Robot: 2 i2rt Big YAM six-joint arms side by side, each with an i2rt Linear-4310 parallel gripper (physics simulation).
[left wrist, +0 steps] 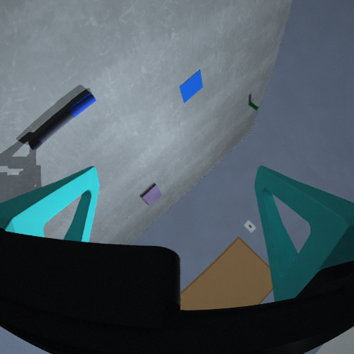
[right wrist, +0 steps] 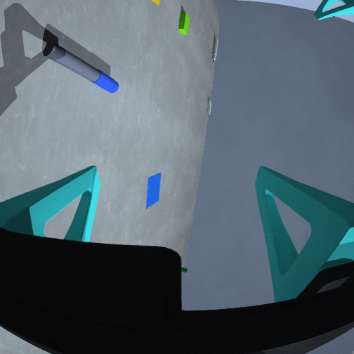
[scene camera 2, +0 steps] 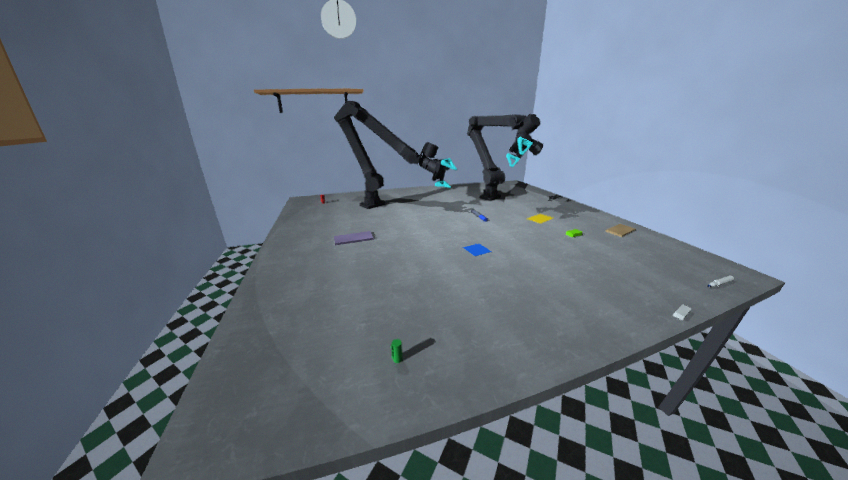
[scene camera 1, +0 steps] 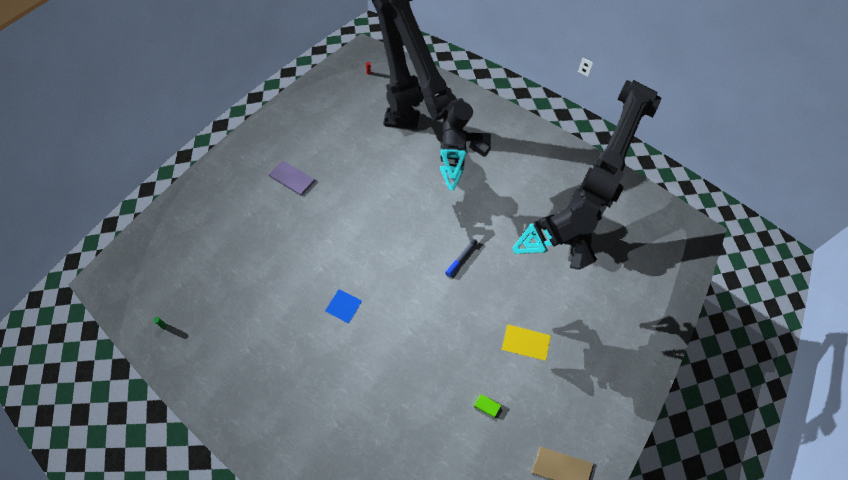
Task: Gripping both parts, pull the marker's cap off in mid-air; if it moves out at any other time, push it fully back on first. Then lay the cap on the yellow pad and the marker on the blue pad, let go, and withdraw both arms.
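Frame: origin at the left arm's base, x left, y ahead, z down, level; centimetres.
Seen in the pictures: left gripper, fingertip midpoint: (scene camera 2: 516, 160) (scene camera 1: 519, 248); right gripper, fingertip midpoint: (scene camera 2: 453, 178) (scene camera 1: 452, 184); left arm's base, link origin: (scene camera 2: 489, 197); right arm's base, link origin: (scene camera 2: 372, 205) (scene camera 1: 401, 119).
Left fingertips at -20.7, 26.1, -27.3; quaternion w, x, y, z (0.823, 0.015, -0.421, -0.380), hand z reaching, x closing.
Pixels of each thing's top centre, then the offset from my left fingertips to it, as dx, dy, dz.
- grey barrel, top centre: (scene camera 1: 462, 255) (scene camera 2: 478, 213) -12.3, -9.6, +25.5
- blue cap, top centre: (scene camera 1: 453, 267) (scene camera 2: 483, 216) -14.2, -5.4, +25.4
- blue pad, top centre: (scene camera 1: 343, 305) (scene camera 2: 477, 249) -41.5, +12.3, +27.3
- yellow pad, top centre: (scene camera 1: 526, 342) (scene camera 2: 540, 218) +9.6, +12.3, +27.3
- lime block, top centre: (scene camera 1: 488, 405) (scene camera 2: 574, 231) +1.7, +31.8, +25.8
- tan board, top centre: (scene camera 1: 563, 468) (scene camera 2: 621, 229) +24.0, +45.2, +26.5
- purple slab, top centre: (scene camera 1: 291, 176) (scene camera 2: 353, 236) -71.5, -26.8, +26.5
- upright green cylinder, top centre: (scene camera 2: 396, 342) (scene camera 1: 156, 319) -92.9, +32.3, +22.5
- small red cylinder, top centre: (scene camera 1: 368, 63) (scene camera 2: 322, 194) -61.2, -84.2, +22.5
The marker, with a grey barrel (scene camera 1: 467, 252) (scene camera 2: 475, 212) (left wrist: 52, 125) (right wrist: 75, 64) and blue cap (scene camera 1: 452, 269) (scene camera 2: 483, 217) (left wrist: 83, 104) (right wrist: 107, 82), lies on the table; the cap sits on the barrel's end with no gap visible. The blue pad (scene camera 1: 343, 306) (scene camera 2: 477, 249) (left wrist: 191, 86) (right wrist: 154, 191) and yellow pad (scene camera 1: 526, 342) (scene camera 2: 539, 218) (right wrist: 156, 1) lie flat and bare. My left gripper (scene camera 1: 523, 244) (scene camera 2: 516, 154) (left wrist: 176, 174) is open and empty, in the air to the marker's right in scene camera 1. My right gripper (scene camera 1: 452, 184) (scene camera 2: 451, 176) (right wrist: 177, 174) is open and empty, in the air above the marker in that picture.
A lime block (scene camera 1: 487, 405) (scene camera 2: 573, 233) and a tan board (scene camera 1: 562, 464) (scene camera 2: 620, 230) lie beyond the yellow pad. A purple slab (scene camera 1: 291, 177) (scene camera 2: 354, 237), an upright green cylinder (scene camera 2: 396, 350) and a small red cylinder (scene camera 1: 368, 68) (scene camera 2: 322, 199) are farther off. Two white things lie near the table's right corner in scene camera 2.
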